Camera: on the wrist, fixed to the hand. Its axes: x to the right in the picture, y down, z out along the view.
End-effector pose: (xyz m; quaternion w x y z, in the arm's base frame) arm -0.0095 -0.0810 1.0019 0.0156 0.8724 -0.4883 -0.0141
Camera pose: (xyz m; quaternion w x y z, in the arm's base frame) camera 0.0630 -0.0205 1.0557 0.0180 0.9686 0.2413 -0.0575
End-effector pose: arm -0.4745 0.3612 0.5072 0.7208 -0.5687 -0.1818 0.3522
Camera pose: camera -0.4187 0.3017 0.5791 0.7433 -0.3045 -0.5500 -0.2288
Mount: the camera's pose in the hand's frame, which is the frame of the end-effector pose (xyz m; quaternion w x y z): -0.0142 -0.0912 -0.0575 0.7283 -0.0321 -0.0239 -0.6841
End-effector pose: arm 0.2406 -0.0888 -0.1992 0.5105 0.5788 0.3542 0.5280
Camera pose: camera 0.1937 -0.0690 -0.2953 0.7601 0.1755 0.6248 0.0328
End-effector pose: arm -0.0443 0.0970 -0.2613 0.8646 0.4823 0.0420 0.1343
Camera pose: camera -0.0521 0.0950 -0.3697 0.7381 0.2980 0.3356 -0.5039
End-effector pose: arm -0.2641 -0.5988 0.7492 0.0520 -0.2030 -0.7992 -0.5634
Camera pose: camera -0.2945 -0.6814 0.6853 0.3732 -0.3837 0.7041 0.4667
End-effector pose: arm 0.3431 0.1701 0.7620 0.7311 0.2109 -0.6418 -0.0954
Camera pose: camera 0.4091 0.1052 0.7049 0.4586 0.5669 -0.3376 -0.5953
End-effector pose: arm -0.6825 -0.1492 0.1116 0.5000 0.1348 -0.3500 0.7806
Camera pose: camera -0.5881 -0.0965 0.0999 0.8941 0.3402 -0.1997 0.2120
